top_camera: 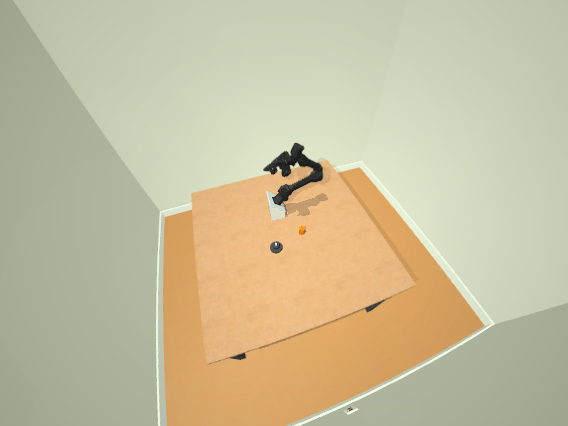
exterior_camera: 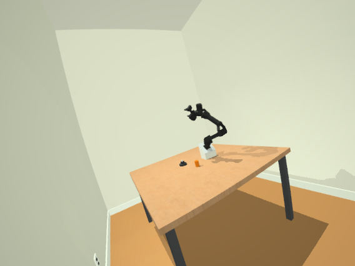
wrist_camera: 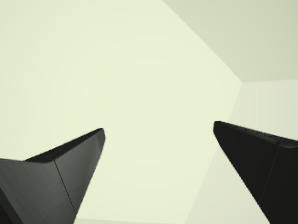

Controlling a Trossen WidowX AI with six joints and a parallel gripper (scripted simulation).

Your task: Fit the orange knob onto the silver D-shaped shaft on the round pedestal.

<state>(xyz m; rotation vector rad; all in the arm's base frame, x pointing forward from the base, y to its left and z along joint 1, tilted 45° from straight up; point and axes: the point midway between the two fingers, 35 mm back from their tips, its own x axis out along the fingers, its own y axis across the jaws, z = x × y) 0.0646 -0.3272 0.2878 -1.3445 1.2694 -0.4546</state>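
Now: gripper tip 120 mm short of the orange knob, 170 mm to the right of it and 510 mm above it. Also, from my gripper tip: pedestal (180 mm ahead, 40 mm to the right, 530 mm below).
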